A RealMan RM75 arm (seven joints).
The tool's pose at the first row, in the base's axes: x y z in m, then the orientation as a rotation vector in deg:
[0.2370 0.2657 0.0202 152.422 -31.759 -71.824]
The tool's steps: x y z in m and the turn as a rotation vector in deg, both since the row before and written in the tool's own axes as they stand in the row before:
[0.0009 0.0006 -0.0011 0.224 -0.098 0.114]
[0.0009 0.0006 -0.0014 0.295 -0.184 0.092]
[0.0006 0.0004 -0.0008 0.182 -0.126 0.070]
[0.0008 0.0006 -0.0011 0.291 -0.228 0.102]
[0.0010 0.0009 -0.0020 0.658 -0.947 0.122]
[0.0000 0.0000 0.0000 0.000 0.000 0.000]
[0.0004 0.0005 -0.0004 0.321 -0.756 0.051]
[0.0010 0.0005 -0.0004 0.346 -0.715 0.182]
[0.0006 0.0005 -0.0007 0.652 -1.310 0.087]
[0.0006 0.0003 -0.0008 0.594 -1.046 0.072]
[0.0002 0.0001 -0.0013 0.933 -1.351 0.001]
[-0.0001 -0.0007 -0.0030 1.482 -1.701 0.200]
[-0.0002 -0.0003 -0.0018 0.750 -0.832 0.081]
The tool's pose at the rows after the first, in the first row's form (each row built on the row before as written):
[0.2382 0.2648 0.0204 152.488 -32.090 -71.943]
[0.2396 0.2639 0.0208 152.583 -32.461 -72.191]
[0.2405 0.2633 0.0210 152.627 -32.709 -72.358]
[0.2416 0.2624 0.0213 152.689 -33.097 -72.665]
[0.2435 0.2611 0.0221 152.681 -33.897 -73.997]
[0.2435 0.2611 0.0221 152.681 -33.897 -73.997]
[0.2439 0.2605 0.0222 152.531 -34.315 -75.064]
[0.2446 0.2596 0.0218 152.329 -34.913 -76.041]
[0.2453 0.2588 0.0219 152.115 -35.717 -77.899]
[0.2462 0.2582 0.0220 151.982 -36.425 -79.388]
[0.2473 0.2579 0.0226 151.975 -37.372 -81.350]
[0.2499 0.2582 0.0242 152.015 -39.091 -83.797]
[0.2514 0.2582 0.0253 152.046 -39.940 -85.004]

